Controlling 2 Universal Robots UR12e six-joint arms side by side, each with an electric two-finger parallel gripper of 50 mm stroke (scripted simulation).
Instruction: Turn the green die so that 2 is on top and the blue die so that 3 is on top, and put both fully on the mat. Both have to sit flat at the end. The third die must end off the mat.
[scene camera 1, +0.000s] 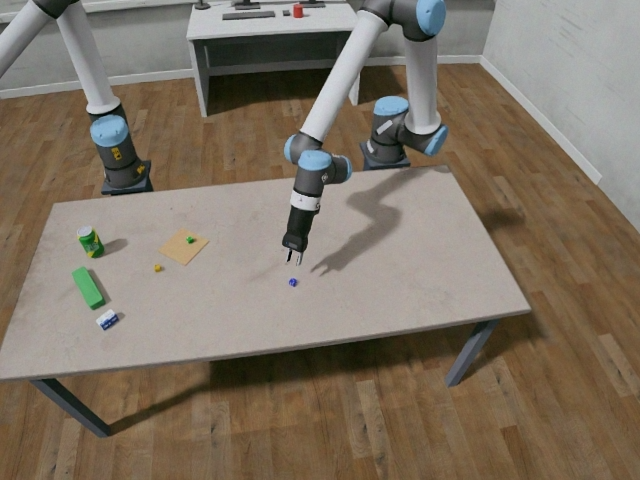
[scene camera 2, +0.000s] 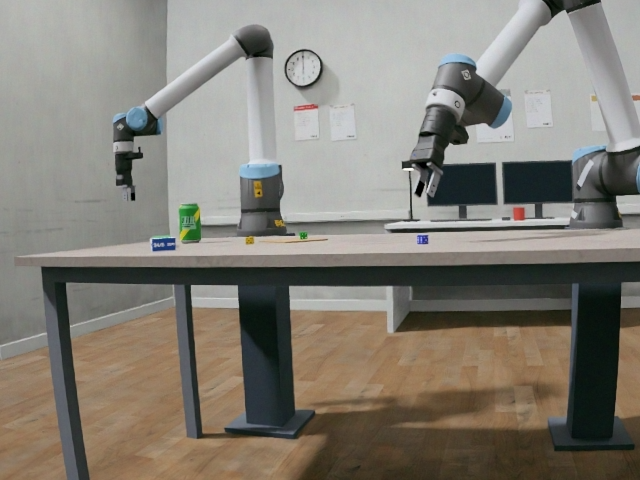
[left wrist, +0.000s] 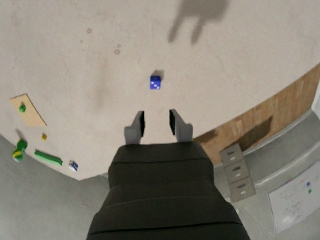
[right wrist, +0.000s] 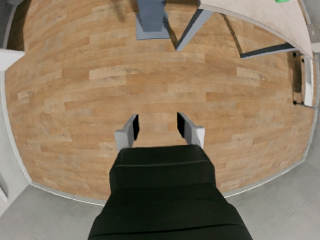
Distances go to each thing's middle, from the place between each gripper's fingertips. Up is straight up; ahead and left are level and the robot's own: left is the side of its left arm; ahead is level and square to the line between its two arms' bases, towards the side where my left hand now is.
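You'd find the tan mat (scene camera 1: 177, 248) 22 cm behind my left hand (scene camera 2: 423, 195), 40 cm to the right of it and 12 cm below it.
With the tan mat as the reference, my right hand is 480 mm short of the mat, 900 mm to the right of it and 170 mm above it.
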